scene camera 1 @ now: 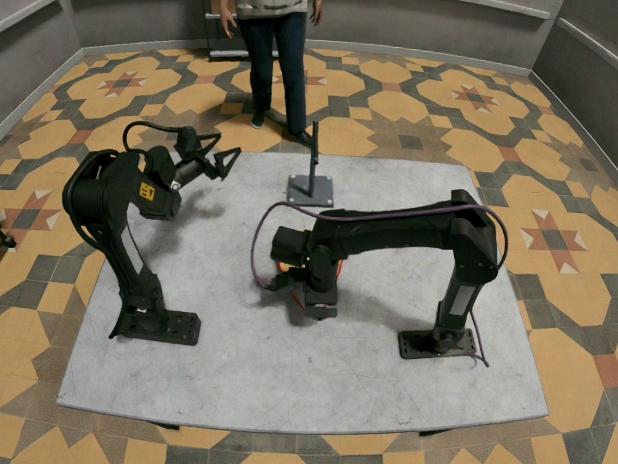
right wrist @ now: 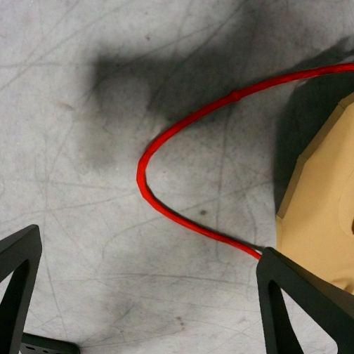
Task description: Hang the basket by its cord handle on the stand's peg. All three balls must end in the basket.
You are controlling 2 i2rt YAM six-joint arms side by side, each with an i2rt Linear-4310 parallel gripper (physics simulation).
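Places are measured from the left arm's base along level axes (x ahead, y left, z up), in metres.
Pixels of known places: left gripper, fingertip midpoint: (scene camera 1: 230, 141); right gripper, fingertip midpoint: (scene camera 1: 318, 301); left arm's base, origin of the base link: (scene camera 1: 157, 323); right arm's base, origin of the base link: (scene camera 1: 437, 343).
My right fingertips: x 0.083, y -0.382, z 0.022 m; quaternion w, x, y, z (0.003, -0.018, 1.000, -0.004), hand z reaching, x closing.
Observation:
Ahead of a thing's pixels: the offset from my right fingertips to its middle. "spot": to the spot under its first point. Level surfaces: height alone.
The tan basket {spot: 0.104 m ahead, 0.083 m left, 0.028 m down} (scene camera 1: 286, 268) (right wrist: 317, 205) is mostly hidden under the right arm in scene camera 1; part of it shows at the right edge of the right wrist view. Its red cord handle {spot: 0.105 m ahead, 0.056 m right, 0.021 m down} (scene camera 1: 341, 270) (right wrist: 142, 170) lies in a loop on the table beside it. My right gripper (scene camera 1: 296, 301) (right wrist: 151, 250) is open and empty above the table by the cord; in the right wrist view one fingertip overlaps the cord near the basket. My left gripper (scene camera 1: 230, 142) is open and empty, raised at the back left. The stand (scene camera 1: 324, 195) is upright at the back. The balls cannot be made out.
The right arm (scene camera 1: 400, 229) reaches across the table {0.054 m down} (scene camera 1: 240, 385) from the right, in front of the stand. The left arm (scene camera 1: 131, 255) stands at the left. A person (scene camera 1: 278, 55) stands behind the table.

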